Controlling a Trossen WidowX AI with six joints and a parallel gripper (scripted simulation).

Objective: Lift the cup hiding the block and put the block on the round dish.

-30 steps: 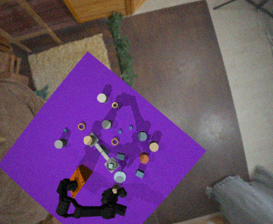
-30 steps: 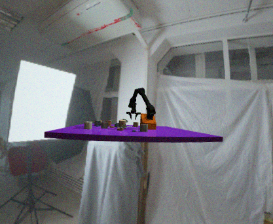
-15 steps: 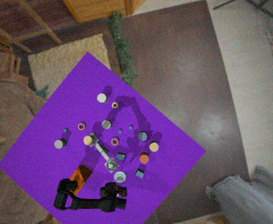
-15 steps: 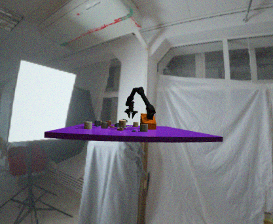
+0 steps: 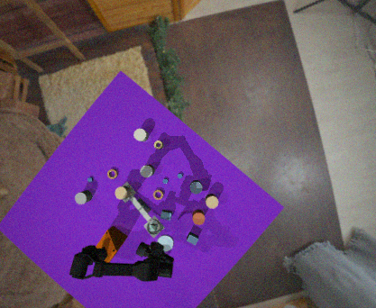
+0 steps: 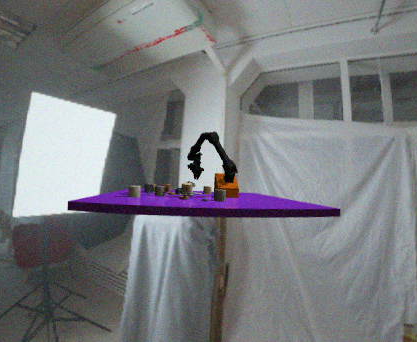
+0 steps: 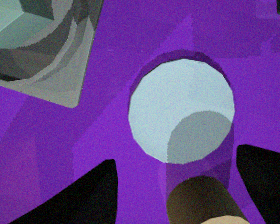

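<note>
The pale round dish is 10 mm behind my gripper tip, 30 mm to the right of it and 120 mm below it. The rest, counted from my gripper tip: balance beam: 90 mm ahead, 210 mm to the left, 80 mm below.
</note>
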